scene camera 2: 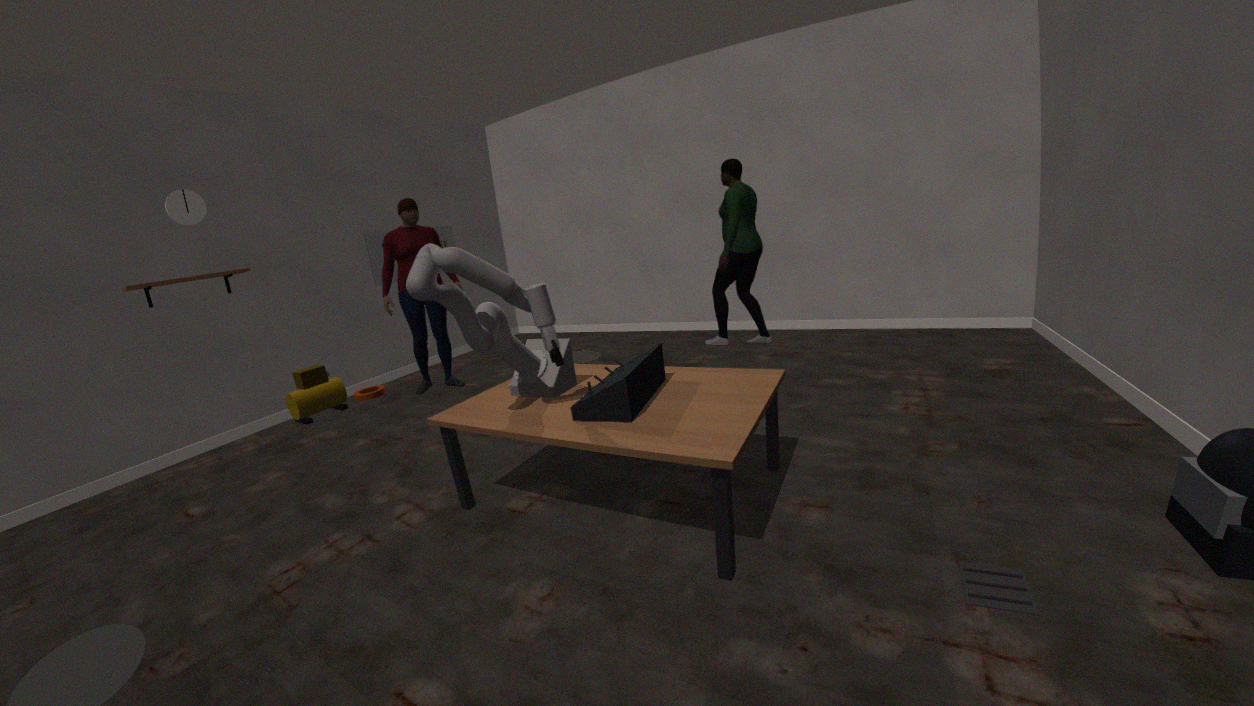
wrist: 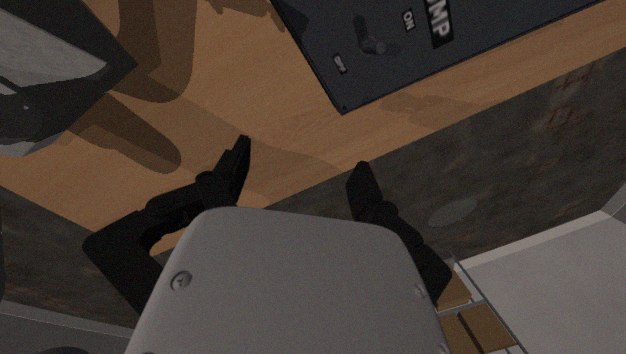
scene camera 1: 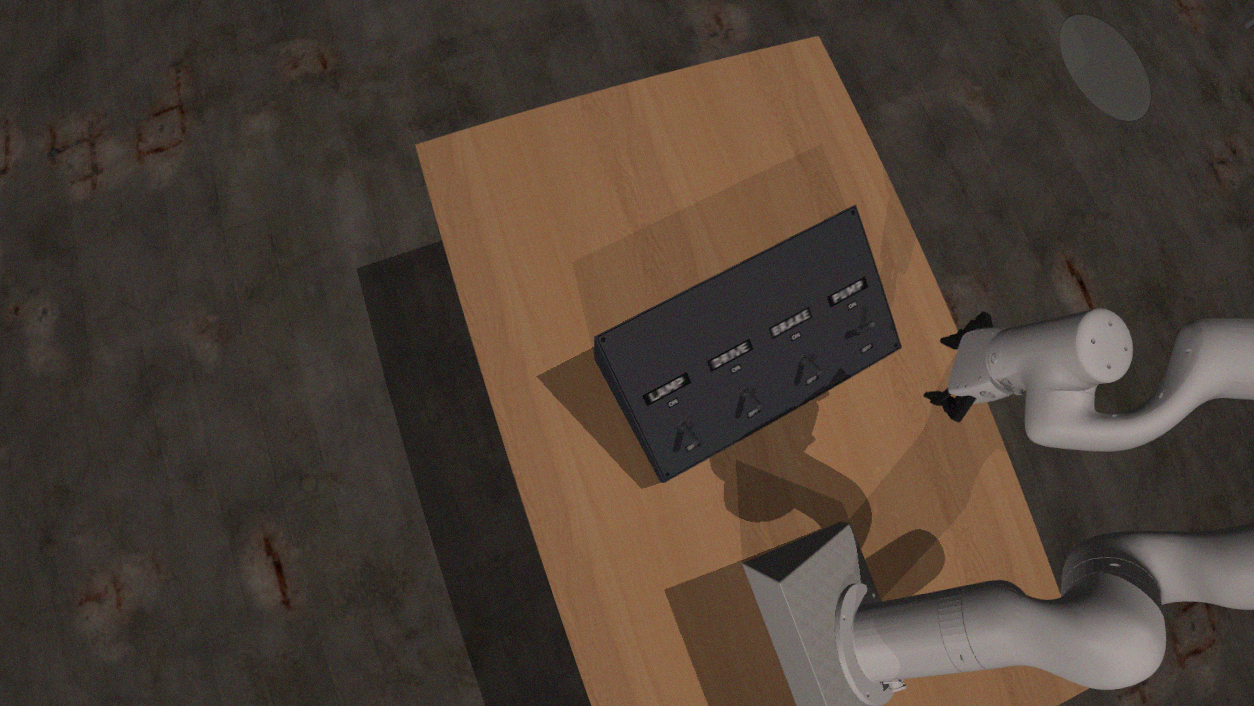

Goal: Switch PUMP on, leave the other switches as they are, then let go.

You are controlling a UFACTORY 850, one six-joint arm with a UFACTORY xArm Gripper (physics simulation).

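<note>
The dark switch panel (scene camera 1: 745,289) (scene camera 2: 646,383) (wrist: 490,17) stands on the wooden table (scene camera 1: 544,201) (scene camera 2: 702,438) (wrist: 215,75). The PUMP lever (scene camera 1: 863,325) (wrist: 374,46) is tipped away from its uncovered OFF label, towards ON. The LAMP lever (scene camera 1: 684,435), DRIVE lever (scene camera 1: 746,401) and BRAKE lever (scene camera 1: 805,368) point down at their OFF labels. My gripper (scene camera 1: 937,369) (scene camera 2: 557,355) (wrist: 303,163) is open and empty, apart from the panel, off its PUMP end near the table's edge. In scene camera 2 the levers are too small to tell apart.
The arm's grey base block (scene camera 1: 789,605) (scene camera 2: 561,359) stands on the table near the panel's lower side. A person in red (scene camera 2: 409,249) and a person in green (scene camera 2: 739,219) stand beyond the table. A yellow tank (scene camera 2: 317,399) lies by the left wall.
</note>
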